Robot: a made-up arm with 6 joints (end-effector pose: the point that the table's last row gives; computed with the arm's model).
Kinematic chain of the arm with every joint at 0, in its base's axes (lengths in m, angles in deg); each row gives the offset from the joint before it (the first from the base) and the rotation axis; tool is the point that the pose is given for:
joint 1: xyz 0 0 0.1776 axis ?
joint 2: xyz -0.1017 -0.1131 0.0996 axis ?
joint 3: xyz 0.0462 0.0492 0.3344 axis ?
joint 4: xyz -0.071 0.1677 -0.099 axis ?
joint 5: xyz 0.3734 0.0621 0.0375 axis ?
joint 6: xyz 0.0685 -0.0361 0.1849 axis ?
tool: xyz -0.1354 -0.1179 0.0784
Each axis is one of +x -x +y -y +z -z.
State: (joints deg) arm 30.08 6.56 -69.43 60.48 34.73 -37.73
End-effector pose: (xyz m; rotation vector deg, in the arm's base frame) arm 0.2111 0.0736 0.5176 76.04 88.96 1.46
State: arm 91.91 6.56 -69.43 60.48 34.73 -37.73
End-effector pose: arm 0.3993 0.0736 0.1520 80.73 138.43 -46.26
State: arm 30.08 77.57 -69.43 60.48 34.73 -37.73
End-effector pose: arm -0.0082 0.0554 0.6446 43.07 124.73 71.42
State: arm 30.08 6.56 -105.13 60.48 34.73 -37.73
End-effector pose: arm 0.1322 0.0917 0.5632 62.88 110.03 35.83
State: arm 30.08 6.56 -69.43 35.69 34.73 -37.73
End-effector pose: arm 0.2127 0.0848 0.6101 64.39 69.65 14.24
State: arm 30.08 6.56 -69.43 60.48 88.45 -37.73
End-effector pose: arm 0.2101 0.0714 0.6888 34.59 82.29 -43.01
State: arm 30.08 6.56 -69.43 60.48 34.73 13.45
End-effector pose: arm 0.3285 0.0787 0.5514 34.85 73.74 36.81
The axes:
joint 1: +y
joint 2: +z
joint 3: -z
joint 4: +x
joint 5: -z
joint 6: -x

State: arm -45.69 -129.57 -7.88 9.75 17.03 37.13
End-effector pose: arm -0.5695 -0.4200 0.5768 42.34 11.40 -123.73
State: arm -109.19 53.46 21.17 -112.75 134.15 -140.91
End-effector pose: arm -0.2167 0.3172 0.1808 49.42 80.70 -86.94
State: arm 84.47 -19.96 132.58 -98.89 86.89 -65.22
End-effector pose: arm 0.1892 -0.4105 0.2275 -176.42 14.24 -6.78
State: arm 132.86 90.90 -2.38 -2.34 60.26 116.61
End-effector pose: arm 0.8044 0.2567 0.1318 -29.41 51.03 114.71
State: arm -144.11 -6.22 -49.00 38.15 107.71 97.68
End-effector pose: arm -0.5433 0.2237 -0.2445 -9.64 -47.36 -68.89
